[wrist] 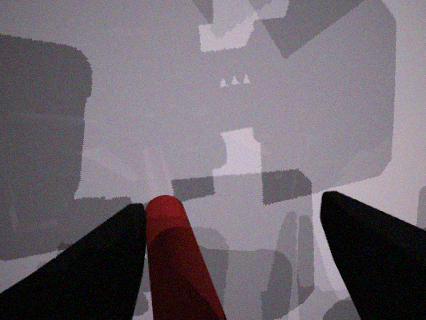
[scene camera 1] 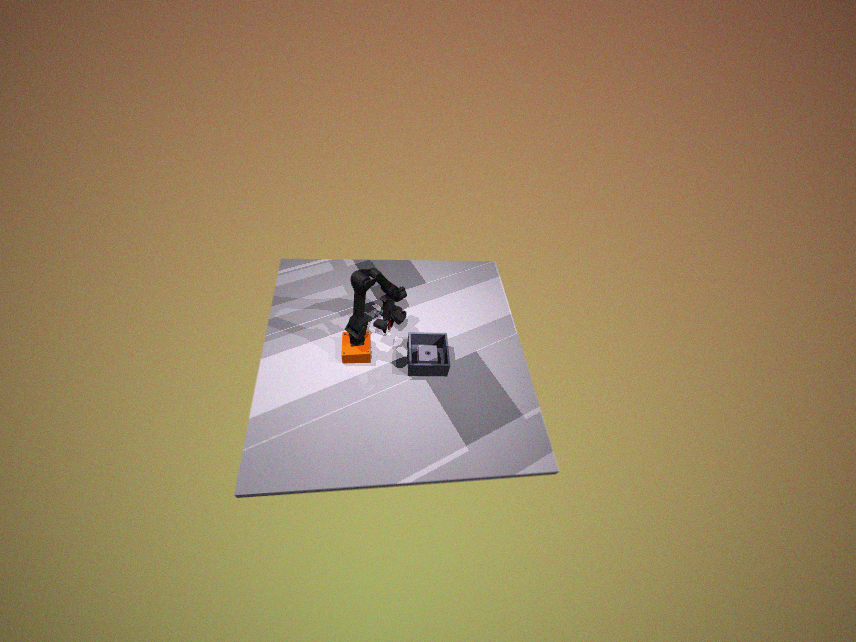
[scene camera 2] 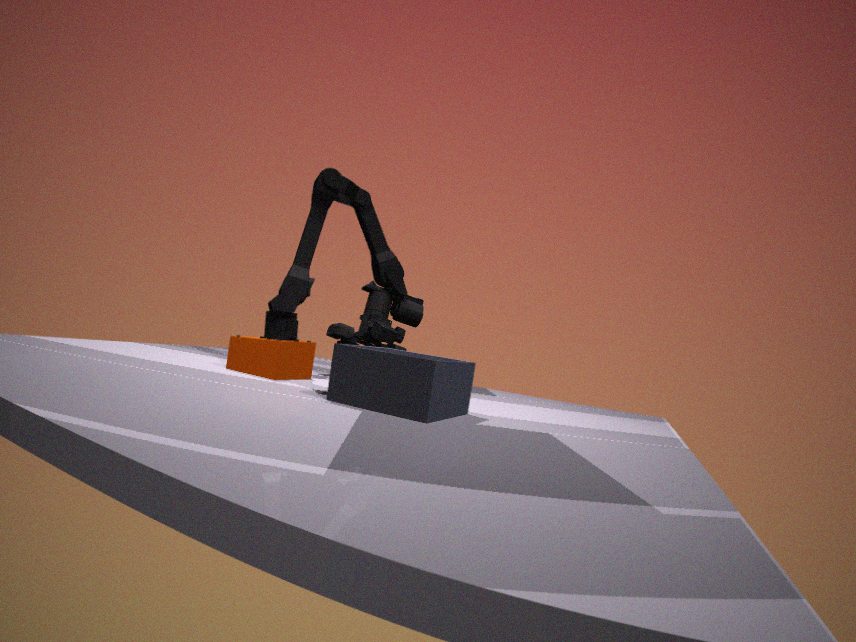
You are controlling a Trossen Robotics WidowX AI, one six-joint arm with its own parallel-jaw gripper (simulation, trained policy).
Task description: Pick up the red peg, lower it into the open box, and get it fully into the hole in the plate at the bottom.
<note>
I see my gripper (wrist: 234, 210) and a dark box (scene camera 2: 425, 388).
The dark box shows as well in scene camera 1 (scene camera 1: 440, 340). The wrist view does not show the dark box: it is out of frame.
</note>
